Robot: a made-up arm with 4 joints. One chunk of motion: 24 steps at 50 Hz.
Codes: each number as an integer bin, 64 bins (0 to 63) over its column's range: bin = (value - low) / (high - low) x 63, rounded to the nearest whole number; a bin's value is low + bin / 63 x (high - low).
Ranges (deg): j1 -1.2..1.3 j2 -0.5..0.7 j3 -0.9..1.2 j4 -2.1..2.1
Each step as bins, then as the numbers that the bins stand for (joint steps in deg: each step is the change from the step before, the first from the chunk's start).
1 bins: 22 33 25 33
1 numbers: -0.327 0.129 -0.067 0.100
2 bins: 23 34 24 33
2 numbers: -0.287 0.148 -0.100 0.100
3 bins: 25 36 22 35
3 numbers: -0.208 0.186 -0.167 0.233
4 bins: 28 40 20 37
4 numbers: -0.089 0.262 -0.233 0.367
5 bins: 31 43 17 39
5 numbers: 0.030 0.319 -0.333 0.500
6 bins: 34 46 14 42
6 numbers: 0.149 0.376 -0.433 0.700
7 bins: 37 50 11 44
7 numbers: 0.268 0.452 -0.533 0.833
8 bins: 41 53 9 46
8 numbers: 0.427 0.510 -0.600 0.967
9 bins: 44 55 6 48
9 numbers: 0.546 0.548 -0.700 1.100
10 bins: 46 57 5 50
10 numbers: 0.625 0.586 -0.733 1.233
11 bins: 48 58 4 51
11 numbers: 0.705 0.605 -0.767 1.300
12 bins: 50 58 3 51
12 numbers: 0.784 0.605 -0.800 1.300
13 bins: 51 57 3 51
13 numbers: 0.824 0.586 -0.800 1.300
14 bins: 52 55 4 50
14 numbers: 0.863 0.548 -0.767 1.233
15 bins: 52 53 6 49
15 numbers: 0.863 0.510 -0.700 1.167
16 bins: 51 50 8 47
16 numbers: 0.824 0.452 -0.633 1.033
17 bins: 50 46 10 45
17 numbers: 0.784 0.376 -0.567 0.900
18 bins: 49 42 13 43
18 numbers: 0.744 0.300 -0.467 0.767
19 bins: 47 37 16 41
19 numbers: 0.665 0.205 -0.367 0.633
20 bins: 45 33 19 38
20 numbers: 0.586 0.129 -0.267 0.433
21 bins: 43 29 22 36
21 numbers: 0.506 0.052 -0.167 0.300
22 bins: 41 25 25 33
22 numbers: 0.427 -0.024 -0.067 0.100
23 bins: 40 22 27 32
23 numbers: 0.387 -0.081 0.000 0.033
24 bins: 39 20 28 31
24 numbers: 0.348 -0.119 0.033 -0.033
